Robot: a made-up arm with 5 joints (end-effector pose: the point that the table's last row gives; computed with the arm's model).
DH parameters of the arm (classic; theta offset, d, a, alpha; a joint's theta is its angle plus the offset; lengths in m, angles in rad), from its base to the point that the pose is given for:
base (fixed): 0 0 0.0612 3.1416
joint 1: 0 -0.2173 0.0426 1.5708
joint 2: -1.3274 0 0.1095 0
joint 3: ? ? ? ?
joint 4: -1.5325 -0.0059 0 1.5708
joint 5: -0.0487 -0.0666 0 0
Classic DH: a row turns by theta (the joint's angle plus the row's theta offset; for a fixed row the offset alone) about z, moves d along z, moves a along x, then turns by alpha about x.
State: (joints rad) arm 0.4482 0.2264 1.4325 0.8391 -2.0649
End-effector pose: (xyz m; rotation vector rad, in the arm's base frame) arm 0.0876 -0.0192 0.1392 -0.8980 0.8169 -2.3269
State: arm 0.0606 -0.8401 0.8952 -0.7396 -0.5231
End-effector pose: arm 0.2291 -0.0161 0.3477 0.5758 -2.2034 -0.3361
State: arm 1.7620 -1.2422 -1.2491 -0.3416 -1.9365
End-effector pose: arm 0.0980 0.2212 0.3749 0.2547 -2.2724 1.5949
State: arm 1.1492 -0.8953 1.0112 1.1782 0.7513
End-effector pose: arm 0.1090 -0.1209 0.2297 -0.2230 -0.1677 -0.4437
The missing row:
joint 3: 1.2891 0 0.1359 0
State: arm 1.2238 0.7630 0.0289 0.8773 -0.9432
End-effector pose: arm 0.1331 -0.2161 0.1166 0.0141 0.1210 -2.2136
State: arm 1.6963 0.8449 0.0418 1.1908 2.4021
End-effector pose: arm 0.0307 -0.1948 0.1079 0.4635 -0.2262 0.6428
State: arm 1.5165 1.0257 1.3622 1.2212 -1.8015
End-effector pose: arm 0.0549 0.0074 0.1831 0.4284 -2.5439 1.5774
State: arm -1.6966 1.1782 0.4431 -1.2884 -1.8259
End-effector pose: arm 0.0404 0.2112 0.0759 1.2109 0.2642 -0.1546
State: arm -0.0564 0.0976 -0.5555 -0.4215 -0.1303
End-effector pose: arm 0.3023 0.0077 0.4365 0.2878 -2.4340 -0.0541
